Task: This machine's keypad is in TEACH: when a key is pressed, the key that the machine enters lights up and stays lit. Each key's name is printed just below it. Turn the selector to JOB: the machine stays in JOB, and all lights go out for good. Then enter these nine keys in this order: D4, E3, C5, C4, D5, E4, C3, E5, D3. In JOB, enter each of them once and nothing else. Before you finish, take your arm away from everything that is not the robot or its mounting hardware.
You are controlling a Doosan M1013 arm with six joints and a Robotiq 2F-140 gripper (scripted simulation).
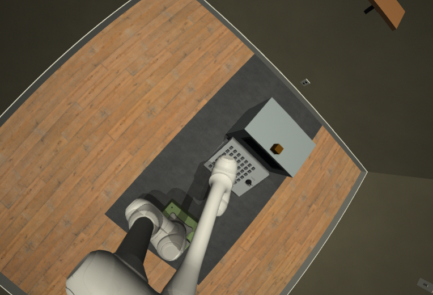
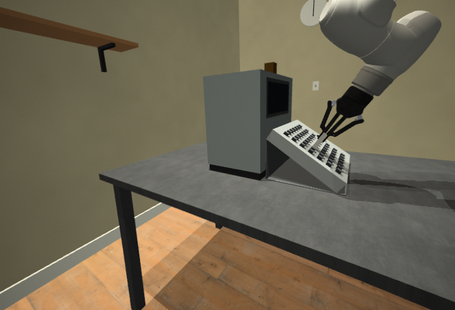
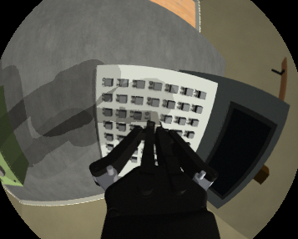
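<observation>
My hand is 10 mm past the key E4, 30 mm to the left of it and 40 mm above it. Round my hand: keypad (40 mm ahead, 80 mm to the right, 60 mm below); black selector knob (20 mm ahead, 200 mm to the right, 20 mm below).
</observation>
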